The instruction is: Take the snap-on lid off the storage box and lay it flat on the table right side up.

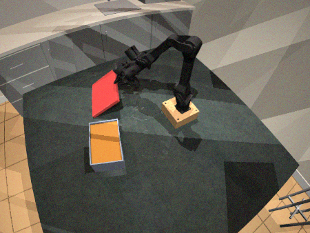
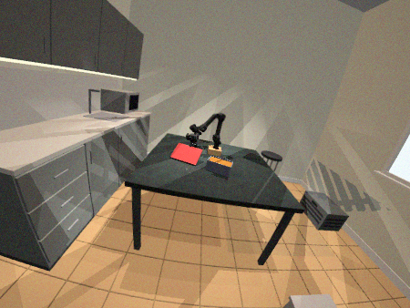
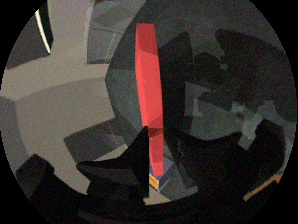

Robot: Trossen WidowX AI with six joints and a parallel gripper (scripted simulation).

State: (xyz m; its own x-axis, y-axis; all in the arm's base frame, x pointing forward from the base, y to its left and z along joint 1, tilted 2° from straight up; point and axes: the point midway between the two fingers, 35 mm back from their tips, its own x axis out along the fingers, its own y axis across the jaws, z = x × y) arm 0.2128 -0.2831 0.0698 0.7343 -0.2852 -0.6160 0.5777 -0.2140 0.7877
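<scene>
My gripper tip is now 70 mm short of the lid, 20 mm to the left of it and 40 mm above it. The rest, counted from my gripper tip: storage box: 190 mm ahead, 280 mm to the left, 60 mm below.
</scene>
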